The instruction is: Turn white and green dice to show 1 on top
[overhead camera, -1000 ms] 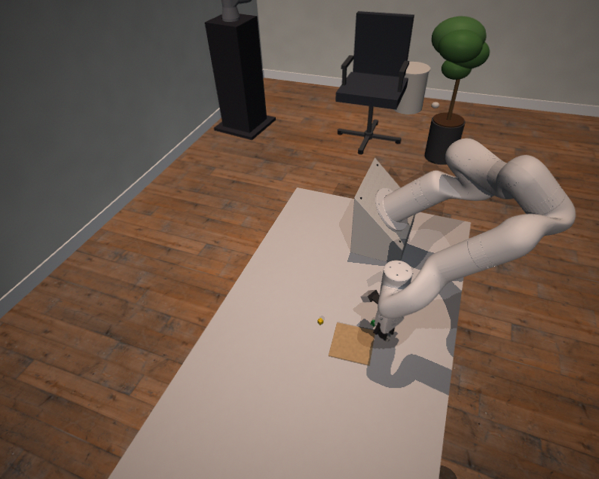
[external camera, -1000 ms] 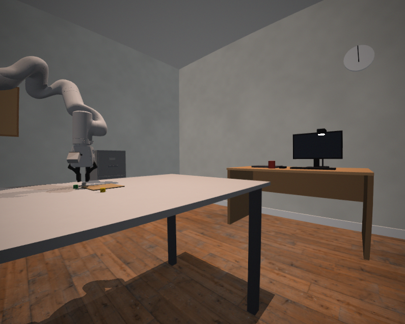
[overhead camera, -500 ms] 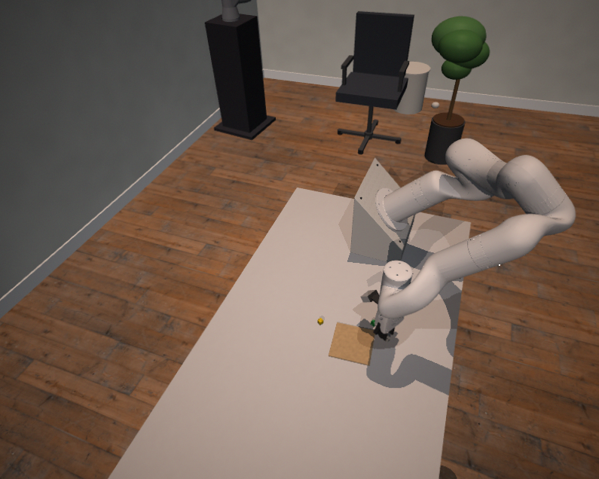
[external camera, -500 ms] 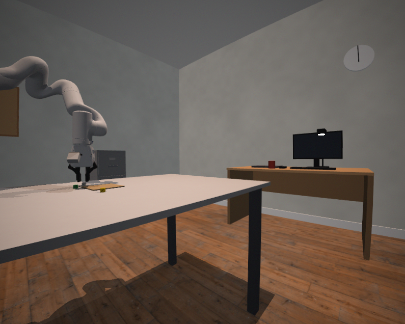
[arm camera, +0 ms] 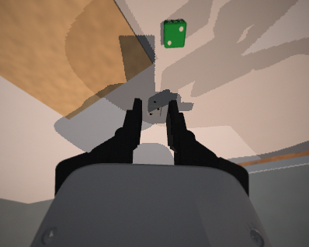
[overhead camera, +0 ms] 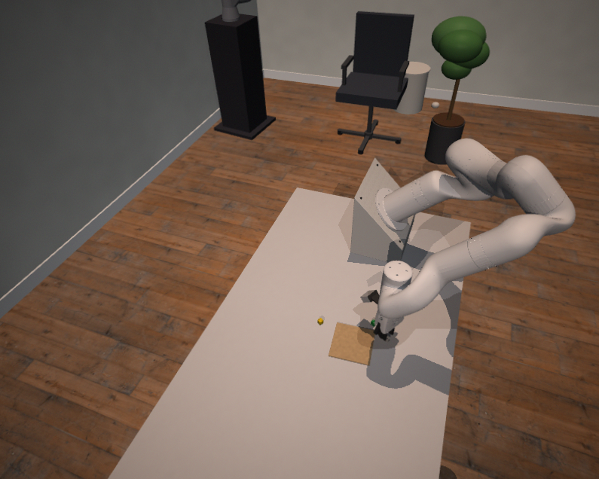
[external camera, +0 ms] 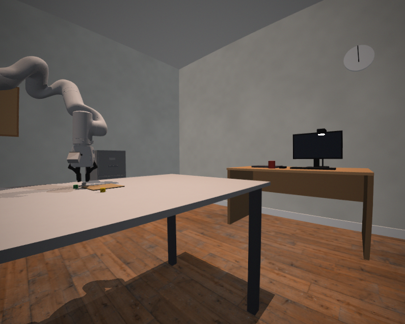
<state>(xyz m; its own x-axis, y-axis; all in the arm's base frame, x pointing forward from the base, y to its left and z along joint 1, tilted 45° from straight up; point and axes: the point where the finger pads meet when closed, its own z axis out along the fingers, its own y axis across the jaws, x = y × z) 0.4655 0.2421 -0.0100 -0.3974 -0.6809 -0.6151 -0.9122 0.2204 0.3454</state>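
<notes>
The white die lies 10 mm to the left of my hand and 30 mm below it. Round my hand: mat 70 mm ahead, 90 mm to the right, 40 mm below; yellow die 40 mm ahead, 230 mm to the right, 30 mm below; green die 40 mm behind, 60 mm to the right, 30 mm below.
</notes>
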